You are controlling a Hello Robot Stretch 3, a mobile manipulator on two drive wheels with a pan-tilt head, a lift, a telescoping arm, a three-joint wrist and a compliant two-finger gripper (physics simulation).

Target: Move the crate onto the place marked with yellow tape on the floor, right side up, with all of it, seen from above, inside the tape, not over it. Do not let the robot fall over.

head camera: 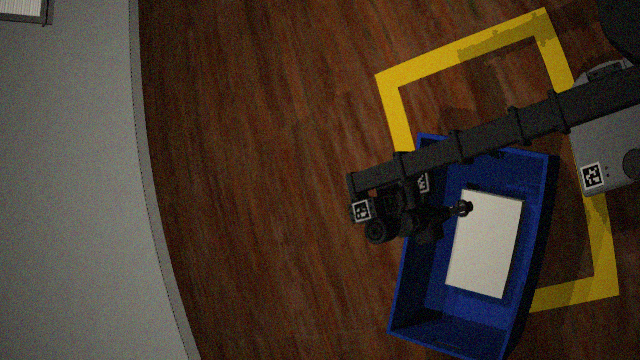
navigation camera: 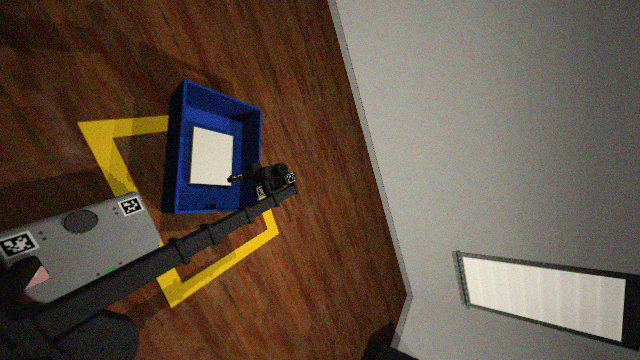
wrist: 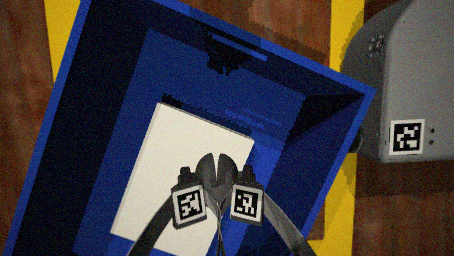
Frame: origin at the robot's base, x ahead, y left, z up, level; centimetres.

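Seen in the pictures: gripper, between the fingertips: (head camera: 465, 207) (navigation camera: 231, 179); robot's base, origin of its link: (head camera: 633, 162) (navigation camera: 82, 220).
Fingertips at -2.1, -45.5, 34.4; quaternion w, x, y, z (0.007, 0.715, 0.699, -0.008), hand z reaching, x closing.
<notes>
Pixels of each thing's middle, then the offset from my fingertips to it, as dx, dy, dz.
- blue crate, middle of its body: (head camera: 478, 249) (navigation camera: 216, 155) +12.7, -8.4, -23.3
- white block, middle of its body: (head camera: 486, 243) (navigation camera: 211, 158) +12.2, -8.2, -29.8
The blue crate (head camera: 462, 322) (navigation camera: 200, 198) (wrist: 200, 90) stands upright on the floor, turned askew to the yellow tape outline (head camera: 604, 240) (navigation camera: 225, 263) (wrist: 346, 30). Part of it lies inside the outline; it covers stretches of the tape's wall-side and one end, and one crate end reaches outside. A white block (head camera: 485, 245) (navigation camera: 211, 157) (wrist: 160, 170) lies flat in the crate. My gripper (head camera: 465, 207) (navigation camera: 231, 178) (wrist: 217, 171) is shut with nothing between the fingers, its tips over the block inside the crate's outline. Whether the tips touch the block is unclear.
My base (head camera: 610, 145) (navigation camera: 105, 240) (wrist: 420, 90) stands beside the crate and overlaps the tape's near side from above. My extended arm (head camera: 480, 142) (navigation camera: 200, 235) crosses over one crate end. A grey wall (head camera: 75, 175) (navigation camera: 475, 125) stands beyond the wrist.
</notes>
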